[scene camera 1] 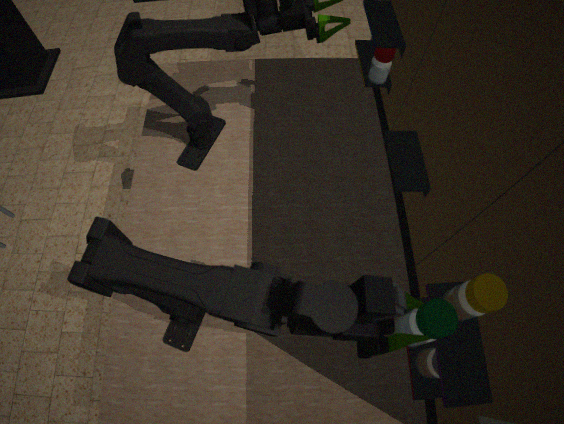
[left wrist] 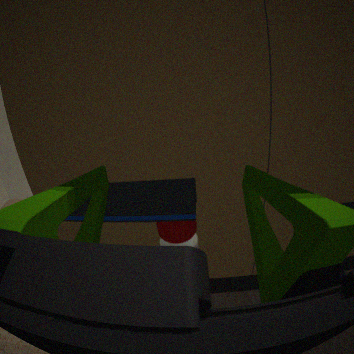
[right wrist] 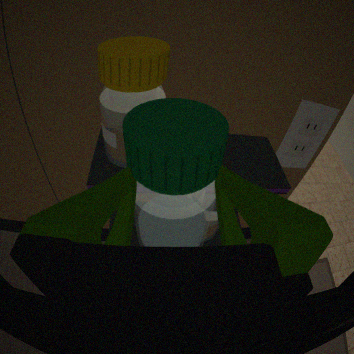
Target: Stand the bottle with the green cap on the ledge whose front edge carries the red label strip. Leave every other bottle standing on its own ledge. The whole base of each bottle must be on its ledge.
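Places are measured from the left arm's base along level axes (x ahead, y left, z up), in metres.
Pixels of known places: left gripper, fingertip midpoint: (scene camera 1: 346, 9) (left wrist: 174, 174); right gripper, fingertip midpoint: (scene camera 1: 426, 322) (right wrist: 175, 174); left arm's base, origin of the base link: (scene camera 1: 202, 142); right arm's base, origin of the base link: (scene camera 1: 192, 309).
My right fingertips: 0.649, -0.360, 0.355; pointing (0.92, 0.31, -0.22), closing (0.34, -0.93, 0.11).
Ahead of a thing's pixels: the offset from my right fingertips to its top centre, as dx, dy, dz. "spot": to the spot under its first point.
My right gripper (scene camera 1: 419, 322) (right wrist: 175, 174) is shut on the bottle with the green cap @(+0.005, +0.001, +0.033) (scene camera 1: 437, 318) (right wrist: 176, 145) and holds it roughly upright at the right-hand shelves. The dark ledge with the red front strip @(spot: +0.098, -0.082, -0.199) (scene camera 1: 422, 391) lies below in scene camera 1, partly hidden by the gripper and bottle; how high the held base is cannot be told. Another bottle @(+0.095, -0.026, -0.094) (scene camera 1: 428, 363) stands on that ledge, its upper part hidden. The yellow-capped bottle @(+0.066, +0.063, +0.046) (scene camera 1: 487, 294) (right wrist: 134, 65) stands on the higher ledge with the purple strip @(+0.084, +0.004, -0.059) (scene camera 1: 466, 377) (right wrist: 252, 157). My left gripper (scene camera 1: 345, 10) (left wrist: 174, 174) is open and empty.
A red-capped bottle @(-0.209, +0.671, -0.094) (scene camera 1: 381, 67) (left wrist: 177, 231) stands on a low ledge @(-0.239, +0.736, -0.199) (scene camera 1: 366, 55), below the blue-strip ledge @(-0.239, +0.736, -0.059) (scene camera 1: 384, 25) (left wrist: 150, 197). Another dark ledge @(-0.077, +0.370, -0.129) (scene camera 1: 410, 162) is at mid wall. A wall outlet @(+0.185, -0.126, -0.021) (right wrist: 306, 132) is right of the purple-strip ledge in the right wrist view.
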